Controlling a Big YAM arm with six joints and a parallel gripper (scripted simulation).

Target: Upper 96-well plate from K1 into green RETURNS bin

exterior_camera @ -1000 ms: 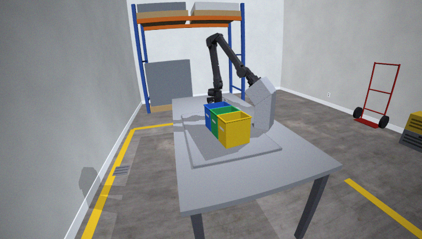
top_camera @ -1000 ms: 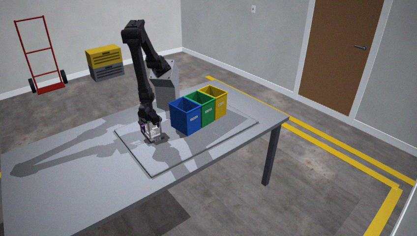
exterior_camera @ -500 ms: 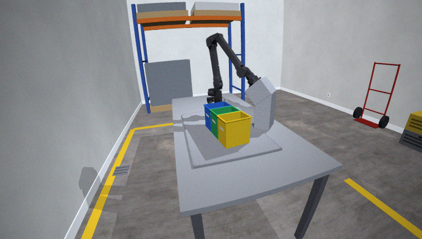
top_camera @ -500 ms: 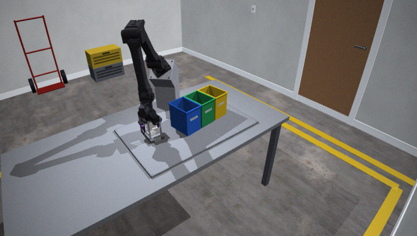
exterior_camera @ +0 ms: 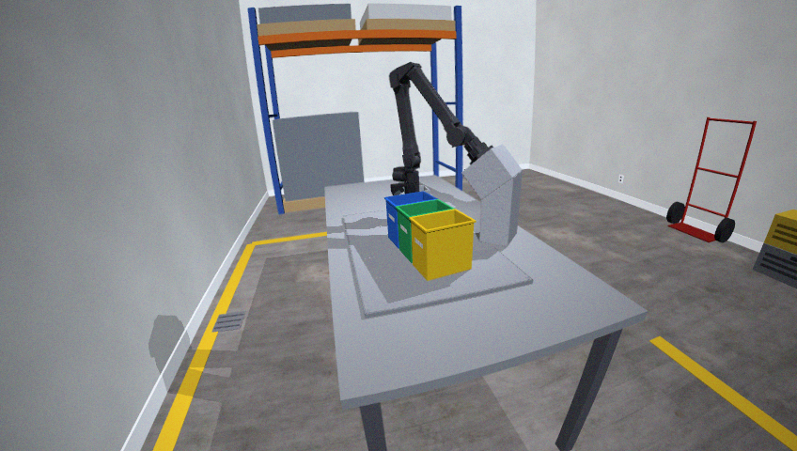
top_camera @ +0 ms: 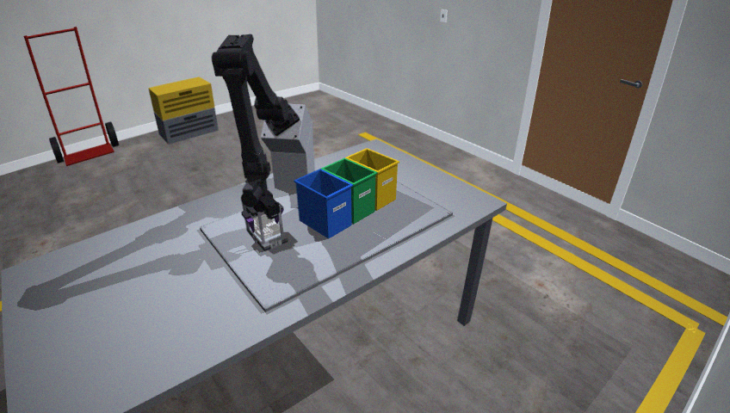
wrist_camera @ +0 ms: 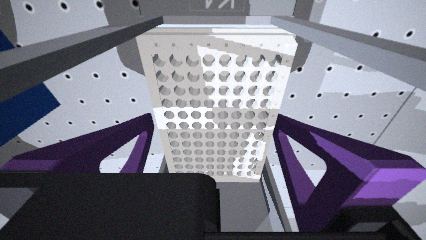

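Now: hand right at the 96-well plate. The rest, counted from my hand: green bin: 8 cm ahead, 35 cm to the left, 5 cm above; then yellow bin: 7 cm ahead, 48 cm to the left, 5 cm above; then blue bin: 9 cm ahead, 21 cm to the left, 5 cm above.
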